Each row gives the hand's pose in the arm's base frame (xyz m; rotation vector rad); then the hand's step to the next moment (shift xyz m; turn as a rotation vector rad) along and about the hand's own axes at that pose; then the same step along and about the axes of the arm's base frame.
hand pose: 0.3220 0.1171 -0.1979 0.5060 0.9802 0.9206
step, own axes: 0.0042 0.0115 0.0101 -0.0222 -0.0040 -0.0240
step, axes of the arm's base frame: 0.0049 0.0100 0.0113 -0.0246 -0.0216 -0.0040
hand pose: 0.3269 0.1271 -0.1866 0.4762 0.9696 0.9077
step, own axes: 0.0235 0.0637 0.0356 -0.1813 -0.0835 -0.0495
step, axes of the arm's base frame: 0.0086 0.0563 0.0513 -0.0521 -0.1989 0.0059
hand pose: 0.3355 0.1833 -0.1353 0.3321 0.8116 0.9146
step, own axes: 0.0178 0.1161 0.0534 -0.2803 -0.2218 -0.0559
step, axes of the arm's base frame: -0.0204 0.0864 0.0936 -0.0122 -0.3603 -0.0303
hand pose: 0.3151 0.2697 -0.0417 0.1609 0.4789 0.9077
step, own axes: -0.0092 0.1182 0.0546 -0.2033 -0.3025 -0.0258
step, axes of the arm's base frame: -0.0643 0.0686 0.0905 0.0997 -0.3470 -0.0560
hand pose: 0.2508 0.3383 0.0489 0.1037 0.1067 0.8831
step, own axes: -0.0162 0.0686 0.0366 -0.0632 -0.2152 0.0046
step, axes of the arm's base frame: -0.0577 0.0290 0.0463 0.1253 -0.1849 -0.0212
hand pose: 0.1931 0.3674 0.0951 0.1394 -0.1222 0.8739
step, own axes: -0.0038 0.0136 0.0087 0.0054 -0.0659 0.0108
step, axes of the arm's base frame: -0.0133 0.0043 0.0089 0.0537 -0.0395 0.0068
